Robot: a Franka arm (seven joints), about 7 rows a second.
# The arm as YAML. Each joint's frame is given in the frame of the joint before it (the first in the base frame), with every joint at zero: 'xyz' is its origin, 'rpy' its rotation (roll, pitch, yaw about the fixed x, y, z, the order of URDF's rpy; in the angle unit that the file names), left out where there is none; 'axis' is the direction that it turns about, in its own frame. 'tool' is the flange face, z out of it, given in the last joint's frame.
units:
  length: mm
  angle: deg
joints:
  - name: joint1
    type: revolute
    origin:
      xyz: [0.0, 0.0, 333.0]
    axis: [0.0, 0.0, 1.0]
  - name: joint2
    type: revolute
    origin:
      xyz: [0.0, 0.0, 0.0]
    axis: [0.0, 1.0, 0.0]
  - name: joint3
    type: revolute
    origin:
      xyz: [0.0, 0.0, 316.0]
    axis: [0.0, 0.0, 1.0]
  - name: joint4
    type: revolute
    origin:
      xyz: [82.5, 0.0, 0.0]
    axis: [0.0, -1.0, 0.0]
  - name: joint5
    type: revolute
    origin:
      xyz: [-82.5, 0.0, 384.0]
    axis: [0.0, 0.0, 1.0]
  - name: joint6
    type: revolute
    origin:
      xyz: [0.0, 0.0, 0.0]
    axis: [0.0, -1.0, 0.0]
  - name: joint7
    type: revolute
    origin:
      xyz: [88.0, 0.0, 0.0]
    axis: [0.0, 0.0, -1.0]
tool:
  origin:
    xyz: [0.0, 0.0, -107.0]
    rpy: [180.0, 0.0, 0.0]
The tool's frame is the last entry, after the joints.
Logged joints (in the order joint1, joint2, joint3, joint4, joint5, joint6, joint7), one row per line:
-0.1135, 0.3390, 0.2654, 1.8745, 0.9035, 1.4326, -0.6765
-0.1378, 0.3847, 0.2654, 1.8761, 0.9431, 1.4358, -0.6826
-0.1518, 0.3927, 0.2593, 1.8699, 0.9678, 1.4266, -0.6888
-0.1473, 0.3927, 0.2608, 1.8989, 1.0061, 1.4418, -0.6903
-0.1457, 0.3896, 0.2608, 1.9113, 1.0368, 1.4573, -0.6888
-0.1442, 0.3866, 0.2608, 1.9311, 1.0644, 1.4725, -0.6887
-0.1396, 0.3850, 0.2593, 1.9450, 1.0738, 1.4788, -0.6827
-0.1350, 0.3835, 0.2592, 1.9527, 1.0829, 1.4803, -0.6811
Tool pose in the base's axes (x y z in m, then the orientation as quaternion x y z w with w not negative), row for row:
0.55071, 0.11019, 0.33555, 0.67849, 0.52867, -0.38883, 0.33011
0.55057, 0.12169, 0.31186, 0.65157, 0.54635, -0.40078, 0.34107
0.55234, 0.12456, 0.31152, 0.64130, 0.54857, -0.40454, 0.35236
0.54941, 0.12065, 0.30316, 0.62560, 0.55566, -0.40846, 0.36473
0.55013, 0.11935, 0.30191, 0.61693, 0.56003, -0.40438, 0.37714
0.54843, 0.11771, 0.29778, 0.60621, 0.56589, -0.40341, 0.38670
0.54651, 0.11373, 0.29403, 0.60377, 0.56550, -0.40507, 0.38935
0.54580, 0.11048, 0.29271, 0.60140, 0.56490, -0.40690, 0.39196
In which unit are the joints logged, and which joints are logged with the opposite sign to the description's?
The joints are logged in radians. Opposite sign: joint1, joint4, joint5.
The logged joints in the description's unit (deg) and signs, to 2 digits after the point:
6.50, 19.42, 15.21, -107.40, -51.77, 82.08, -38.76
7.90, 22.04, 15.21, -107.49, -54.04, 82.27, -39.11
8.70, 22.50, 14.86, -107.14, -55.45, 81.74, -39.47
8.44, 22.50, 14.94, -108.80, -57.65, 82.61, -39.55
8.35, 22.32, 14.94, -109.51, -59.40, 83.50, -39.47
8.26, 22.15, 14.94, -110.64, -60.99, 84.37, -39.46
8.00, 22.06, 14.86, -111.44, -61.52, 84.73, -39.12
7.73, 21.97, 14.85, -111.88, -62.05, 84.81, -39.02

